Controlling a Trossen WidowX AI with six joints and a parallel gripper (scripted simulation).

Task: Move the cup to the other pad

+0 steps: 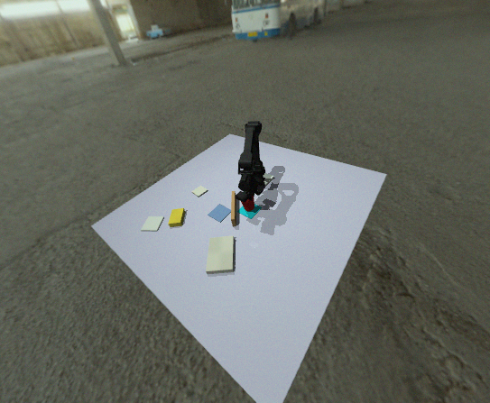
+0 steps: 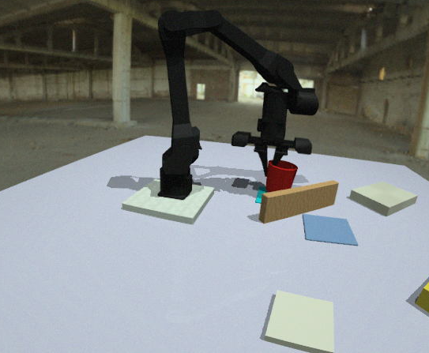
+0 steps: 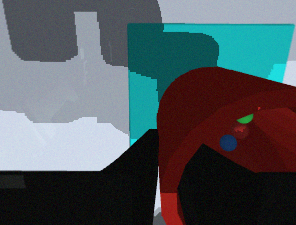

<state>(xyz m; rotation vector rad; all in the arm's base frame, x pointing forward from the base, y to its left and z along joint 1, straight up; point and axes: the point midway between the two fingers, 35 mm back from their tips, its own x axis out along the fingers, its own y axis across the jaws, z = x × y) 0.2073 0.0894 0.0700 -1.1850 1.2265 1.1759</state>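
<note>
Right now the blue marble is 4 cm ahead of my gripper tip, 2 cm to the right of it and 2 cm below it. Also, from my gripper tip: cyan pad: 6 cm below, 3 cm ahead; green marble: 5 cm ahead, 2 cm below; red cup: 3 cm ahead.
</note>
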